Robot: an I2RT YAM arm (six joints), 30 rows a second.
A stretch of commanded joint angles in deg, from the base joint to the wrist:
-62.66 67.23 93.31 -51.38 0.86 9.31
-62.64 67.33 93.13 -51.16 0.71 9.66
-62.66 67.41 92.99 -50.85 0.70 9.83
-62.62 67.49 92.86 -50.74 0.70 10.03
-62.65 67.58 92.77 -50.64 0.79 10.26
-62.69 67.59 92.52 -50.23 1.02 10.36
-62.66 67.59 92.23 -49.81 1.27 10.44
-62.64 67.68 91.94 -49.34 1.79 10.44
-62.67 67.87 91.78 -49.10 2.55 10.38
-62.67 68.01 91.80 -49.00 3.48 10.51
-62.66 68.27 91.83 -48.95 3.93 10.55
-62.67 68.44 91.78 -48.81 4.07 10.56
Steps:
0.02 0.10 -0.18 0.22 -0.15 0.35
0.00 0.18 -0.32 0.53 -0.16 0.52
0.04 0.26 -0.45 0.64 -0.16 0.72
0.01 0.35 -0.54 0.74 -0.07 0.95
-0.03 0.36 -0.79 1.15 0.16 1.05
0.00 0.36 -1.08 1.57 0.41 1.13
0.02 0.45 -1.37 2.04 0.93 1.13
-0.01 0.64 -1.53 2.28 1.69 1.07
-0.01 0.78 -1.51 2.38 2.62 1.20
0.00 1.04 -1.48 2.43 3.07 1.24
-0.01 1.21 -1.53 2.57 3.21 1.25

